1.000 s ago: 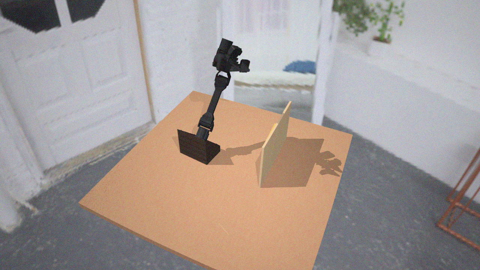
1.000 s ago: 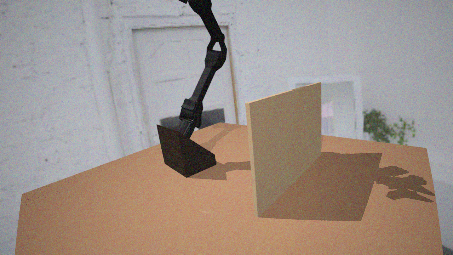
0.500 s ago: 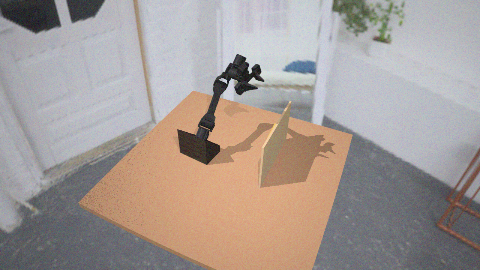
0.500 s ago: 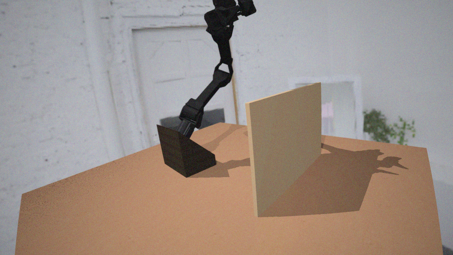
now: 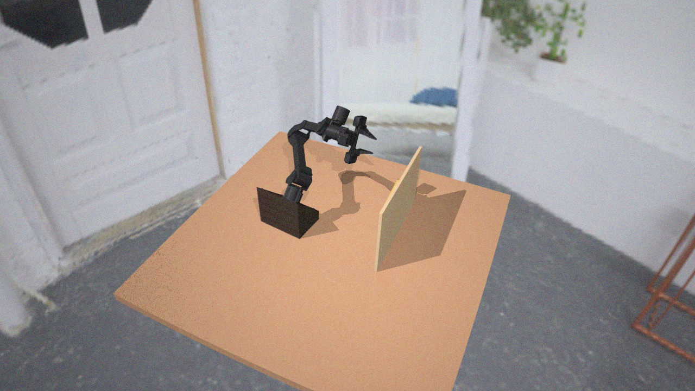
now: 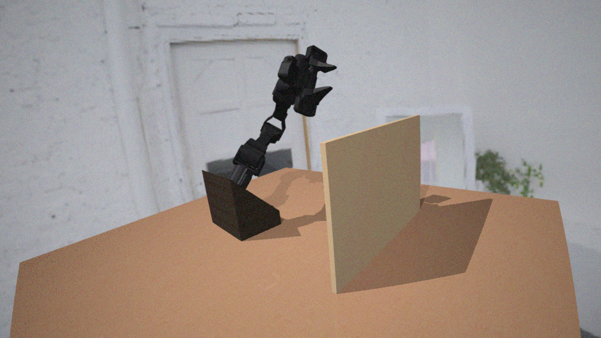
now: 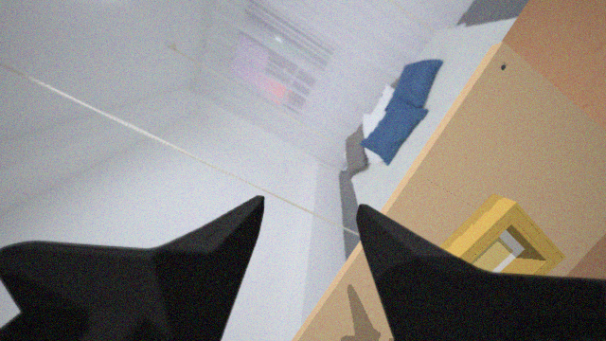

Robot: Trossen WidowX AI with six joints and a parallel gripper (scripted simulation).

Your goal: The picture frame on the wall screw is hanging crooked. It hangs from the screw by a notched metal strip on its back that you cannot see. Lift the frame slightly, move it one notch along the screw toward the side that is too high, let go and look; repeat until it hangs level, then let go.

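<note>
My gripper tip is 27 cm above the picture frame, 10 cm short of it and 1 cm to the right of it. From my gripper tip the other things lie so: tan wall panel: 28 cm below, 11 cm ahead, 2 cm to the left.
</note>
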